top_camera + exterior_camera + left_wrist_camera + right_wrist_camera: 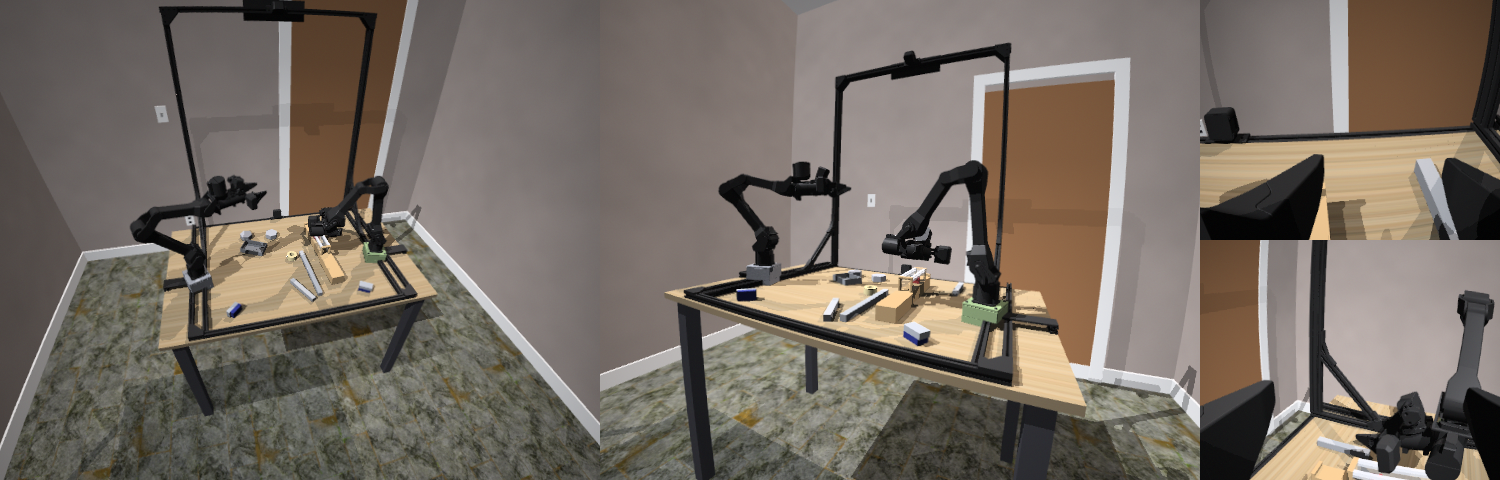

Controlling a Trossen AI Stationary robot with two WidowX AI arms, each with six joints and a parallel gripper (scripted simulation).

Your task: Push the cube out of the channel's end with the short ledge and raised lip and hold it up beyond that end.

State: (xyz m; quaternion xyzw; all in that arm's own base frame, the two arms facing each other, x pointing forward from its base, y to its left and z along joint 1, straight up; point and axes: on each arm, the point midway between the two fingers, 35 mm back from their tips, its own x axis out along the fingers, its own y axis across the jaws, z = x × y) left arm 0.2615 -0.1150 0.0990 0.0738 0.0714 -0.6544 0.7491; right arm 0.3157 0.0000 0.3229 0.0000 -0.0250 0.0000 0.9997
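The wooden channel lies 10 cm below my left hand, 6 cm ahead of it and 4 cm to the right of it. Round my left hand: long grey rod (22 cm ahead, 15 cm below, 14 cm to the right); then grey tray (37 cm to the right, 15 cm below, 1 cm behind); then tape roll (20 cm to the right, 14 cm below, 10 cm ahead).
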